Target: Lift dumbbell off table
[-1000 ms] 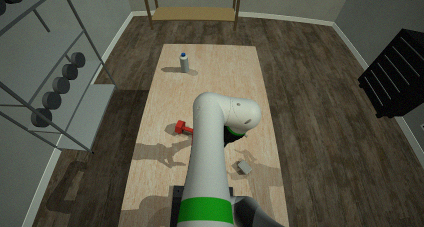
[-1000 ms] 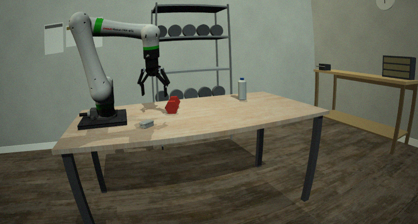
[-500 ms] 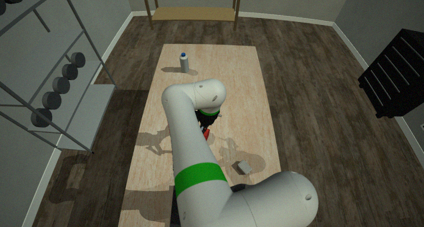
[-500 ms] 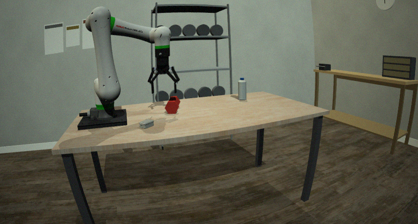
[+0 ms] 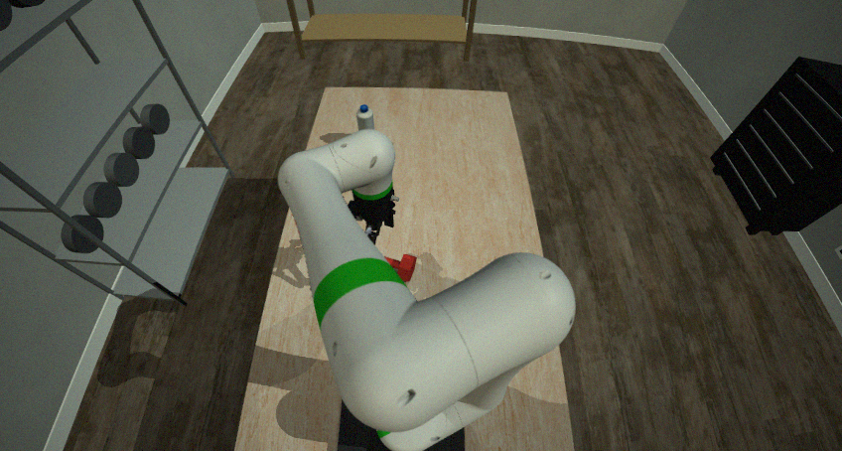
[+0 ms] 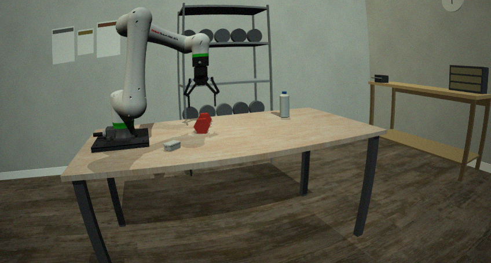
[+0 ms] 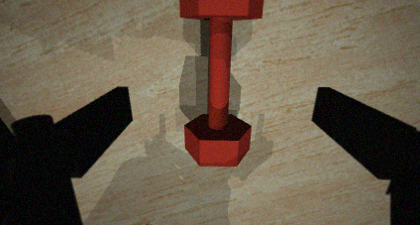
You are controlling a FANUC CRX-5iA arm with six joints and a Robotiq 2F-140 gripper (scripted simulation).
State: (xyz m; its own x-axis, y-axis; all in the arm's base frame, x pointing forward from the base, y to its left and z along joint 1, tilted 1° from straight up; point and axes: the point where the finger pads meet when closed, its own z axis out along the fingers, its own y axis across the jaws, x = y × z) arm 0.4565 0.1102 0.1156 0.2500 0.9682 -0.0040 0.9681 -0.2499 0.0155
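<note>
My gripper is now 10 cm above the red dumbbell. Also, from my hand: grey box (20 cm behind, 32 cm to the right, 12 cm below).
</note>
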